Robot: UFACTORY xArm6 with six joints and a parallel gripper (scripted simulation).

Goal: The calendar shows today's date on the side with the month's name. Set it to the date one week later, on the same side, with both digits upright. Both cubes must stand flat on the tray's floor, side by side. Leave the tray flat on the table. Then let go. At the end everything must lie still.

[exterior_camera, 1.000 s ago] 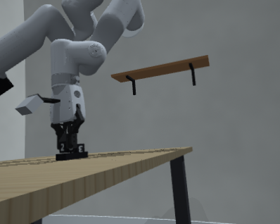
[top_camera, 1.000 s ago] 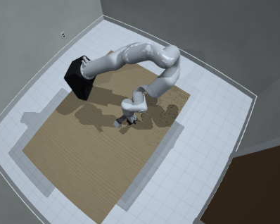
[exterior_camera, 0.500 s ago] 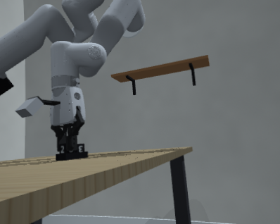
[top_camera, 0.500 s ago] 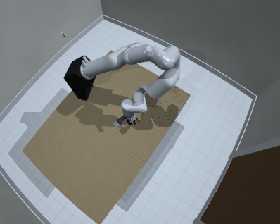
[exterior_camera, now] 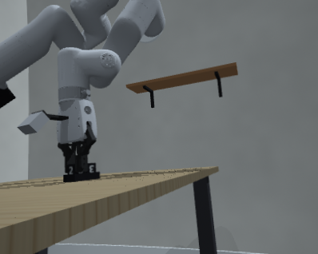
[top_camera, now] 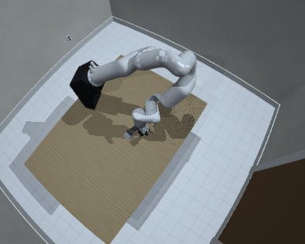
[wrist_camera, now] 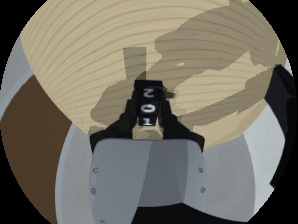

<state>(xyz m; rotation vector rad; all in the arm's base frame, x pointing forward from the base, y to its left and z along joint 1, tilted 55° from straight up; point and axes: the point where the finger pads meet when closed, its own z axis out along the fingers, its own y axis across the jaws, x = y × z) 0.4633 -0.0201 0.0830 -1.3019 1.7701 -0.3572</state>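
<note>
Now: hand 30 mm above the black calendar tray and 20 mm to the right of it. Also, from my hand: black cube (30 mm to the left, 20 mm below).
</note>
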